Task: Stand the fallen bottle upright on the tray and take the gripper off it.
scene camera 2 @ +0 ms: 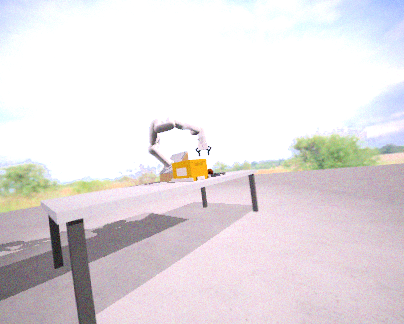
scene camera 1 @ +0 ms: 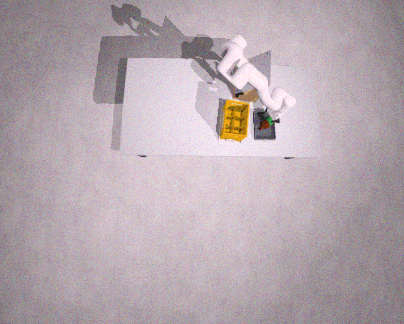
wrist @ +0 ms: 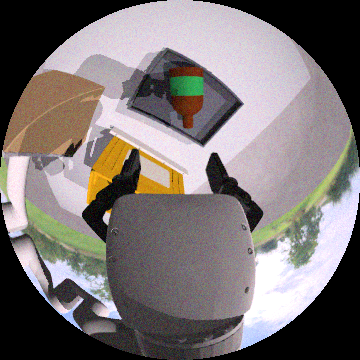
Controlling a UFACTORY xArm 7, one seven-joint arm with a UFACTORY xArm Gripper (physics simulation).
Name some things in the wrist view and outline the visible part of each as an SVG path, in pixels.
My gripper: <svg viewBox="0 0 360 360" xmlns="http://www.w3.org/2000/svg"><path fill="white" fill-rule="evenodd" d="M132 148L128 159L124 160L120 173L115 174L111 179L112 182L96 193L95 199L92 199L81 214L90 228L105 242L107 280L115 308L125 326L134 329L139 336L156 345L184 349L197 348L219 342L230 336L241 326L244 313L251 307L255 287L255 257L251 232L262 217L263 211L251 200L250 194L237 185L237 180L228 176L217 152L210 153L205 167L210 189L213 193L134 193L137 188L141 166L139 150ZM111 208L107 225L102 220L102 216L106 210Z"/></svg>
A bottle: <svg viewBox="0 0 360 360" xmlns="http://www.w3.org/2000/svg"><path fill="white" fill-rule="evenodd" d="M169 68L172 107L177 113L182 115L182 127L191 128L193 127L193 114L197 113L203 104L203 68L192 66Z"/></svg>
